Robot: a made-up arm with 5 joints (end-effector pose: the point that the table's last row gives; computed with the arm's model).
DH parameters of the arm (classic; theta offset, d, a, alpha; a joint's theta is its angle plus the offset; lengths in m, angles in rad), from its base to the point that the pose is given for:
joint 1: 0 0.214 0 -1.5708
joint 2: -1.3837 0 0.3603 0
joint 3: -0.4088 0 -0.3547 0
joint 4: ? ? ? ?
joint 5: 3.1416 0.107 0 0
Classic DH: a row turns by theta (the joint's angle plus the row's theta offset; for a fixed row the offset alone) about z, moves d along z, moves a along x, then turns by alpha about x.
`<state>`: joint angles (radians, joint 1 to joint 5).
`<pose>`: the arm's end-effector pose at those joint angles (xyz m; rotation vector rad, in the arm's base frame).
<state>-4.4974 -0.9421 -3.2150 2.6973 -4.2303</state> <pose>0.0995 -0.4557 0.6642 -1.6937 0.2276 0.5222</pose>
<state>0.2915 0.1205 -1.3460 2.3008 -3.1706</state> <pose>0.3897 0.1169 0.3889 0.3303 -2.0437 0.1616</pose>
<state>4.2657 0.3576 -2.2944 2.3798 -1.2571</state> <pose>-0.2211 -0.4617 0.5861 -2.5065 1.0017 -0.0404</pose>
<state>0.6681 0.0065 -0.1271 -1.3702 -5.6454</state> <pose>0.2369 0.1869 0.3086 -1.8483 -0.0280 -1.3553</pose>
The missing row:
joint 4: -1.3491 0 -0.084 1.5708
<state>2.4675 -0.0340 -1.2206 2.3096 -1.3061</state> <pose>-0.2785 0.2225 0.4108 -0.7214 2.2064 -1.1306</pose>
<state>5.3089 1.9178 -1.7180 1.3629 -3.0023</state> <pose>0.1189 -0.1750 -0.4089 -0.8545 -1.3727 -0.6503</pose>
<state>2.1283 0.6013 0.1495 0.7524 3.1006</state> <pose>0.0130 -0.0209 0.0708 1.6785 -0.8870 1.5334</pose>
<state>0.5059 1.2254 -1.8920 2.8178 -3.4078</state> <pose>0.4334 0.2401 0.0355 0.3738 -0.9196 0.2197</pose>
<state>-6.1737 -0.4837 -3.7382 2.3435 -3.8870</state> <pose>-0.3685 -0.0405 0.7652 -0.5316 1.1669 -0.5480</pose>
